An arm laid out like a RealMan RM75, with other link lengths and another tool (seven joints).
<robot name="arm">
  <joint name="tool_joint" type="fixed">
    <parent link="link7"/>
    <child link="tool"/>
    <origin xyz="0.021 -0.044 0.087" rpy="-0.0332 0 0.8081"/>
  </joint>
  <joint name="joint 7" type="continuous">
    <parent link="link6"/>
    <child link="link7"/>
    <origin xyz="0 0 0.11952"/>
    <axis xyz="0 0 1"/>
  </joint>
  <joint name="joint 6" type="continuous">
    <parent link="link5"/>
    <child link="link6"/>
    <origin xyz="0 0 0"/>
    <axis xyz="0 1 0"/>
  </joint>
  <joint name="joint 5" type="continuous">
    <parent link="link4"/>
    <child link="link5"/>
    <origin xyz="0 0 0.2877"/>
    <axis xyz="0 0 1"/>
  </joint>
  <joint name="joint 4" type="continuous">
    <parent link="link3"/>
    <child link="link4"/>
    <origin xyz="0 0 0"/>
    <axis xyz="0 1 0"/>
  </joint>
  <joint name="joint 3" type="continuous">
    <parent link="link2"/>
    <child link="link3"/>
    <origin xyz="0 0 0.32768"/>
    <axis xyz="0 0 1"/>
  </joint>
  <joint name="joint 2" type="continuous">
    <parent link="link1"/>
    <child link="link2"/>
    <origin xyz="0 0 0"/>
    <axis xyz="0 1 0"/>
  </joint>
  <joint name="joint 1" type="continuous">
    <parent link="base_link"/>
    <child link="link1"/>
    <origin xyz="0 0 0.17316"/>
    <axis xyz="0 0 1"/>
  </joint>
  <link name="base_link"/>
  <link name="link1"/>
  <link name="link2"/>
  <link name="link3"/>
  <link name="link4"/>
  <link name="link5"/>
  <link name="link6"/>
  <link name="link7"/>
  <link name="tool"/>
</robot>
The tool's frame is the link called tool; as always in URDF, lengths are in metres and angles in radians. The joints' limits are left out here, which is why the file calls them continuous.
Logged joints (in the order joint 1, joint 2, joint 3, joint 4, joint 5, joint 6, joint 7), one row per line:
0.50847 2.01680 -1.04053 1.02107 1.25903 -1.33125 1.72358
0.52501 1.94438 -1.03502 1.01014 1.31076 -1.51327 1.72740
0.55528 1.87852 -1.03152 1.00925 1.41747 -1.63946 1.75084
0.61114 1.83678 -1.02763 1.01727 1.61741 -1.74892 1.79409
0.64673 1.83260 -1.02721 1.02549 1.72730 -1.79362 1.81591
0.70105 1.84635 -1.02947 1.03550 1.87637 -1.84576 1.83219
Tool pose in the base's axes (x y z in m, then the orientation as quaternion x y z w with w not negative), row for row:
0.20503 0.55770 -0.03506 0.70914 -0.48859 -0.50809 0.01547
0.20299 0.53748 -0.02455 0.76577 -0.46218 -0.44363 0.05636
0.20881 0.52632 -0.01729 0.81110 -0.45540 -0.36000 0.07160
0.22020 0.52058 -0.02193 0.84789 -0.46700 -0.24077 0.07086
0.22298 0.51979 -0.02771 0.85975 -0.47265 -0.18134 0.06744
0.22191 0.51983 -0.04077 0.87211 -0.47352 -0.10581 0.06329
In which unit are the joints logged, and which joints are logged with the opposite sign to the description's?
The joints are logged in radians. Opposite sign: joint 4, joint 5.
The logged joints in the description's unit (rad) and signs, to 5 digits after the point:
0.50847 2.01680 -1.04053 -1.02107 -1.25903 -1.33125 1.72358
0.52501 1.94438 -1.03502 -1.01014 -1.31076 -1.51327 1.72740
0.55528 1.87852 -1.03152 -1.00925 -1.41747 -1.63946 1.75084
0.61114 1.83678 -1.02763 -1.01727 -1.61741 -1.74892 1.79409
0.64673 1.83260 -1.02721 -1.02549 -1.72730 -1.79362 1.81591
0.70105 1.84635 -1.02947 -1.03550 -1.87637 -1.84576 1.83219

